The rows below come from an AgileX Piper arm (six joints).
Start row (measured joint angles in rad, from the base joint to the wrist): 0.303 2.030 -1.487 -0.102 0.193 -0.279
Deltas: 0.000 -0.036 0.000 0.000 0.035 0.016; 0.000 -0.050 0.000 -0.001 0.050 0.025; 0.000 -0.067 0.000 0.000 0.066 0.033; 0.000 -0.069 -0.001 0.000 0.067 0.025; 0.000 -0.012 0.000 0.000 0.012 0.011; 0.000 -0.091 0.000 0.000 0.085 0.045; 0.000 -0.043 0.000 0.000 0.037 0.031; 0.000 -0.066 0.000 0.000 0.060 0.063; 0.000 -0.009 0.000 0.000 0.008 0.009; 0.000 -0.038 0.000 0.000 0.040 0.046; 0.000 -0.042 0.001 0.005 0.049 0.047; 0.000 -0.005 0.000 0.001 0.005 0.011; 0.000 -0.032 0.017 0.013 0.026 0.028; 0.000 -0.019 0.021 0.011 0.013 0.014
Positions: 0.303 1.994 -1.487 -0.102 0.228 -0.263; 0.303 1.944 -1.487 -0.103 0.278 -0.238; 0.303 1.877 -1.487 -0.103 0.344 -0.205; 0.303 1.808 -1.488 -0.103 0.411 -0.180; 0.303 1.796 -1.488 -0.103 0.423 -0.169; 0.303 1.705 -1.488 -0.103 0.508 -0.124; 0.303 1.662 -1.488 -0.103 0.545 -0.093; 0.303 1.596 -1.488 -0.103 0.605 -0.030; 0.303 1.587 -1.488 -0.103 0.613 -0.021; 0.303 1.549 -1.488 -0.103 0.653 0.025; 0.303 1.507 -1.487 -0.098 0.702 0.072; 0.303 1.502 -1.487 -0.097 0.707 0.083; 0.303 1.470 -1.470 -0.084 0.733 0.111; 0.303 1.451 -1.449 -0.073 0.746 0.125
